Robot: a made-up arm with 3 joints.
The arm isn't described. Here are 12 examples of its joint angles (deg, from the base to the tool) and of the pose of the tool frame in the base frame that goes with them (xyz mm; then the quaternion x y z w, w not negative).
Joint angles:
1: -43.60 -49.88 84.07
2: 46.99 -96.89 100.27
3: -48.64 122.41 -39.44
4: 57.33 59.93 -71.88
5: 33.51 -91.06 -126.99
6: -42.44 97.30 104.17
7: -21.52 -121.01 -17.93
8: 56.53 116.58 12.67
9: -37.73 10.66 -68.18
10: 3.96 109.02 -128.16
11: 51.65 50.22 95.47
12: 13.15 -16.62 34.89
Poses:
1: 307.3 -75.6 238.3 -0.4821 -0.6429 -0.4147 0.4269
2: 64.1 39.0 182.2 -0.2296 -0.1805 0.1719 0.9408
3: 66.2 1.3 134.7 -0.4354 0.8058 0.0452 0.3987
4: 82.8 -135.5 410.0 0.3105 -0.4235 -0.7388 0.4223
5: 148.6 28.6 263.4 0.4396 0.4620 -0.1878 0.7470
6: 105.4 -140.7 94.8 0.2341 -0.2665 0.9349 0.0140
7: 234.5 32.2 239.2 0.5212 0.8197 0.0471 0.2327
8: -27.2 -15.3 422.5 0.5685 -0.6675 -0.0962 0.4712
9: 128.2 -167.2 259.5 0.9006 -0.3316 -0.1265 0.2508
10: 7.7 -102.5 299.4 -0.0399 0.5891 0.7982 0.1194
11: 10.5 -194.3 297.4 -0.9219 0.1458 -0.3236 0.1551
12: 144.6 -184.3 189.0 -0.9455 -0.1819 -0.0552 0.2644
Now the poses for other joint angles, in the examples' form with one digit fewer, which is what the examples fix.
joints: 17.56 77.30 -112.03
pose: 43 -132 333 0.187 -0.563 -0.783 0.185
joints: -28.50 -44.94 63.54
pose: 281 -109 206 -0.669 -0.537 -0.349 0.377
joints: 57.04 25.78 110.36
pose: 49 -186 251 -0.856 0.091 -0.312 0.402
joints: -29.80 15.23 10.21
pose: 128 -205 191 -0.936 0.092 -0.333 0.066
